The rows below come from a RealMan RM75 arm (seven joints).
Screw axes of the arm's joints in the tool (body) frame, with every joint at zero. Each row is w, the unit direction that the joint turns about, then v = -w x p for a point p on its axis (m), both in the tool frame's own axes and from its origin. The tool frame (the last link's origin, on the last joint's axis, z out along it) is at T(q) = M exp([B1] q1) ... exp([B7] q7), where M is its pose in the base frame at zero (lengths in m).
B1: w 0 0 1 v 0 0 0
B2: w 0 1 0 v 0.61 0 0
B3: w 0 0 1 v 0 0 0
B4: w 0 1 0 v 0.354 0 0
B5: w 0 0 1 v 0 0 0
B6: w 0 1 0 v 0.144 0 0
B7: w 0 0 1 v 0 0 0
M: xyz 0 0 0.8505 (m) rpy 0 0 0 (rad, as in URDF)
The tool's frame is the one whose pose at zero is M.
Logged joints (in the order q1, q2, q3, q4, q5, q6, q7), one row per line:
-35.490 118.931 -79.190 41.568 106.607 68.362 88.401
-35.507 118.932 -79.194 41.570 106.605 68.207 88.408
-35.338 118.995 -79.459 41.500 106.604 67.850 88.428
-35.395 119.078 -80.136 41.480 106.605 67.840 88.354
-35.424 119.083 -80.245 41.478 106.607 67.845 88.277
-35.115 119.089 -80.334 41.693 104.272 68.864 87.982
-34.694 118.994 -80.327 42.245 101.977 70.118 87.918
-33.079 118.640 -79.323 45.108 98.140 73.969 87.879
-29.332 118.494 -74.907 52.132 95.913 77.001 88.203
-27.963 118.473 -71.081 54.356 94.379 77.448 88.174
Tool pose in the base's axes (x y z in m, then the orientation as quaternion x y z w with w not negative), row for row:
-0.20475 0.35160 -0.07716 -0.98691 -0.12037 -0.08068 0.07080
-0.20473 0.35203 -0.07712 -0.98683 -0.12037 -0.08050 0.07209
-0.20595 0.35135 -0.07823 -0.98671 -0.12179 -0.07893 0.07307
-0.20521 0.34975 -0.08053 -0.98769 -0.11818 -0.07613 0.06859
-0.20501 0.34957 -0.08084 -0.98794 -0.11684 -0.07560 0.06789
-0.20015 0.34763 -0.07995 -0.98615 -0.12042 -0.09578 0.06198
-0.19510 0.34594 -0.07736 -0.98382 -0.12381 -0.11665 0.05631
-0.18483 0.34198 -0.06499 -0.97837 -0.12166 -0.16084 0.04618
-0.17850 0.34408 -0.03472 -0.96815 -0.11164 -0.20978 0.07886
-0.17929 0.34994 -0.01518 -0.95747 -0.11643 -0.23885 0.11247
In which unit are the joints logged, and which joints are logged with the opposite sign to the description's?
The joints are logged in degrees. Opposite sign: q2, q3, q7.
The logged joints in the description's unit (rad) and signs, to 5 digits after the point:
-0.61942 -2.07574 1.38213 0.72550 1.86064 1.19314 -1.54289
-0.61971 -2.07575 1.38220 0.72553 1.86061 1.19044 -1.54301
-0.61676 -2.07685 1.38682 0.72431 1.86059 1.18421 -1.54336
-0.61776 -2.07830 1.39864 0.72396 1.86061 1.18403 -1.54207
-0.61827 -2.07839 1.40054 0.72393 1.86064 1.18412 -1.54072
-0.61287 -2.07850 1.40209 0.72768 1.81989 1.20190 -1.53558
-0.60552 -2.07684 1.40197 0.73731 1.77983 1.22379 -1.53446
-0.57734 -2.07066 1.38445 0.78728 1.71287 1.29100 -1.53378
-0.51194 -2.06811 1.30737 0.90988 1.67400 1.34392 -1.53943
-0.48805 -2.06774 1.24060 0.94869 1.64722 1.35172 -1.53893

